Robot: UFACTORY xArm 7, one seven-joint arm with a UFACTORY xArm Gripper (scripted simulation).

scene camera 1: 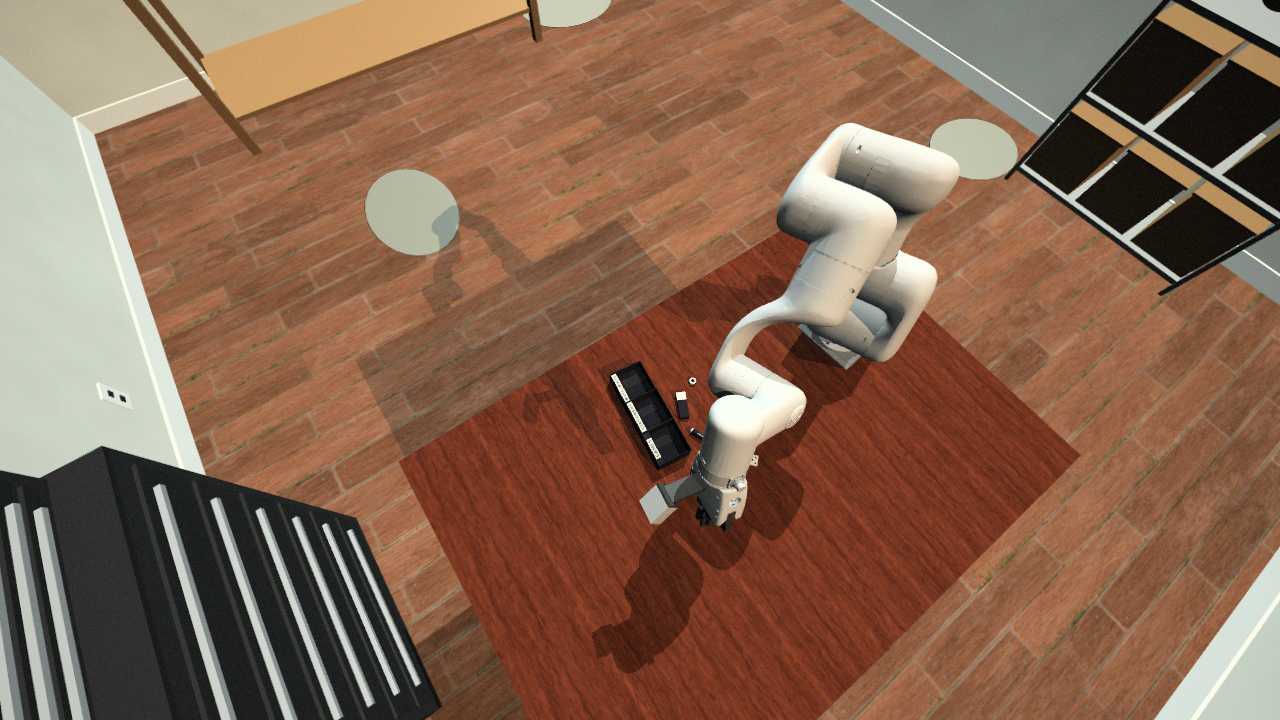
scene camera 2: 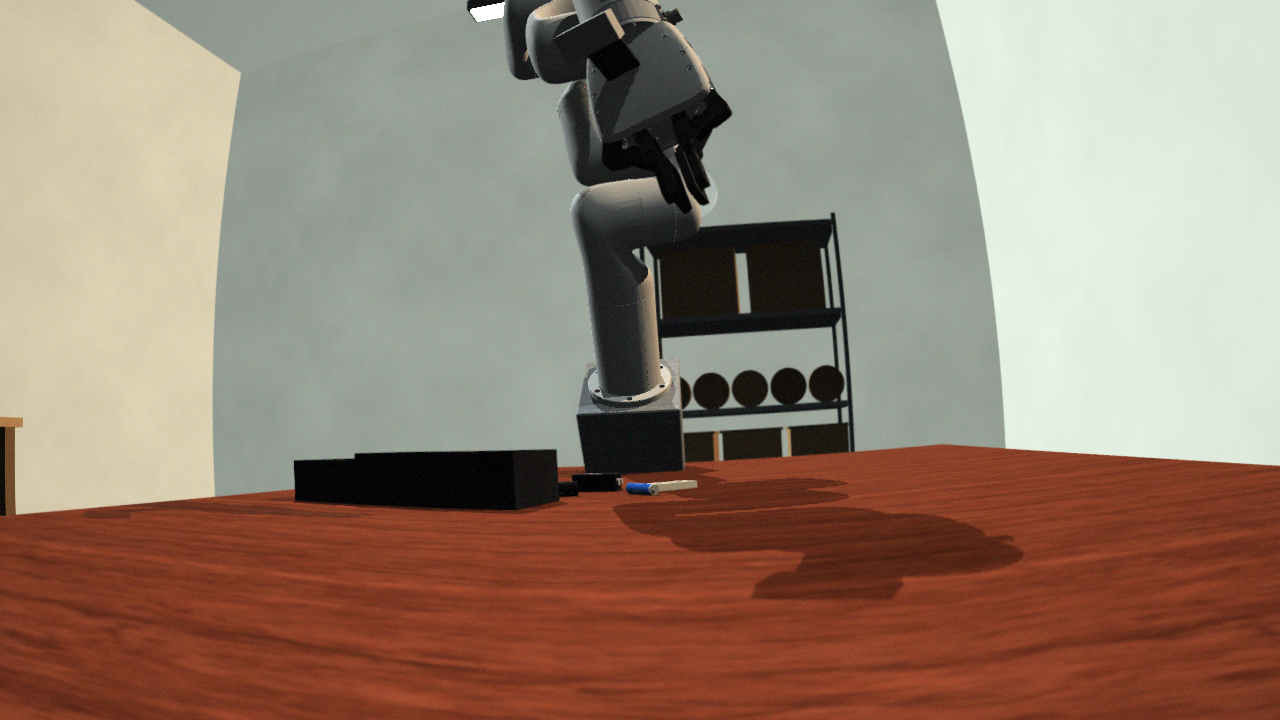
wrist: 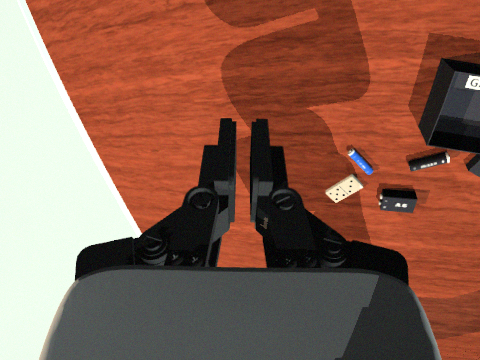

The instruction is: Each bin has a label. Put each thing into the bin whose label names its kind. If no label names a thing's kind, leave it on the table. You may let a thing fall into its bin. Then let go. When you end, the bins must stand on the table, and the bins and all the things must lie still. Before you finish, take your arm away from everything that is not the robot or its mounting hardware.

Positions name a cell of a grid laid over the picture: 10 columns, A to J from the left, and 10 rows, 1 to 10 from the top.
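Note:
Scene camera 2 has my gripper (scene camera 2: F3) and a black boxy battery (scene camera 2: E7). In scene camera 1 you'd see my gripper (scene camera 1: F8). And the wrist view gives you my gripper (wrist: F4) together with the battery (wrist: I6).

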